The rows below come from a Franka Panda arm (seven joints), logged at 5 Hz.
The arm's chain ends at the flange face. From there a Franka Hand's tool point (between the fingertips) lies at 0.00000 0.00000 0.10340 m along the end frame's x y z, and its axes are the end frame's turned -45 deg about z.
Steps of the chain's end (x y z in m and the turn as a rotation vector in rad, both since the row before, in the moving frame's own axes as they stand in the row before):
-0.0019 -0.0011 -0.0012 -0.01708 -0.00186 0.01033
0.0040 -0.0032 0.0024 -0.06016 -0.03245 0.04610
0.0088 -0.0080 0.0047 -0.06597 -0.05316 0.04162
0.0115 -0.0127 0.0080 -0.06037 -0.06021 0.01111
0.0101 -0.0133 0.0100 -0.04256 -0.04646 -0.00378
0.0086 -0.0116 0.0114 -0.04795 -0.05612 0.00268
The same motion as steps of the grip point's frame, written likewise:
-0.0020 -0.0010 -0.0012 -0.01076 -0.01339 0.01033
-0.0017 0.0024 0.0022 -0.01959 -0.06549 0.04610
0.0032 0.0013 0.0043 -0.00906 -0.08424 0.04162
0.0083 -0.0009 0.0076 -0.00011 -0.08526 0.01111
0.0100 -0.0025 0.0098 0.00276 -0.06295 -0.00378
0.0067 -0.0027 0.0111 0.00578 -0.07359 0.00268

